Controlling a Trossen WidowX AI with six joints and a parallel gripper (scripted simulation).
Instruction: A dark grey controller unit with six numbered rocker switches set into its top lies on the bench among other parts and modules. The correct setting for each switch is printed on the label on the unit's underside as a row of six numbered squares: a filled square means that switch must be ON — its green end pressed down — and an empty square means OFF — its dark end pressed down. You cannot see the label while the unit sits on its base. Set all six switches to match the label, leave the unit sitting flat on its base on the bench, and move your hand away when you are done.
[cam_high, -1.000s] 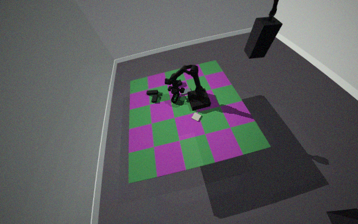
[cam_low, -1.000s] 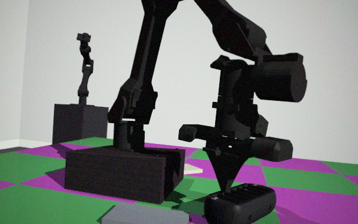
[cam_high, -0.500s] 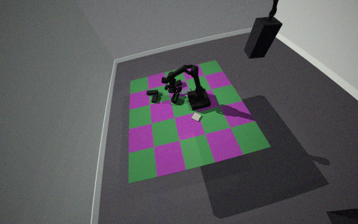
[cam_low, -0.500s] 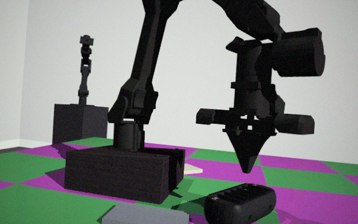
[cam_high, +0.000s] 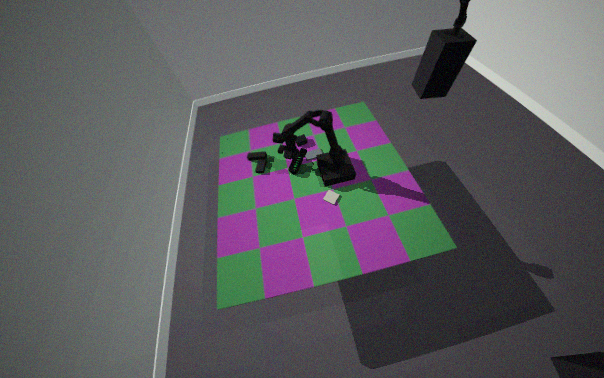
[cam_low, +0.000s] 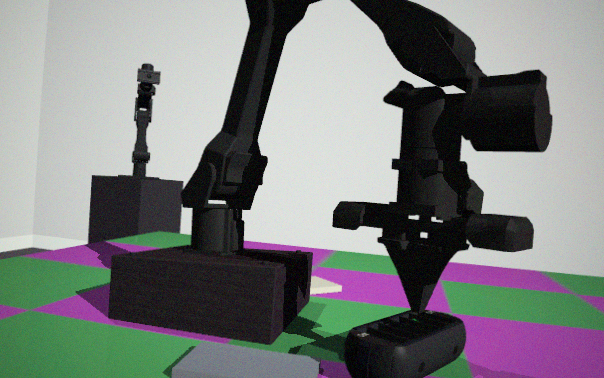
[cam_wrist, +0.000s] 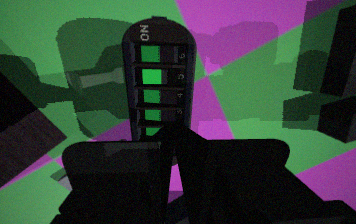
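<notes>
Now: gripper tip 14 cm past the flat grey plate, 8 cm to the left of it and 6 cm above it. Also, from my gripper tip: cream tile 23 cm behind, 29 cm to the left, 6 cm below.
</notes>
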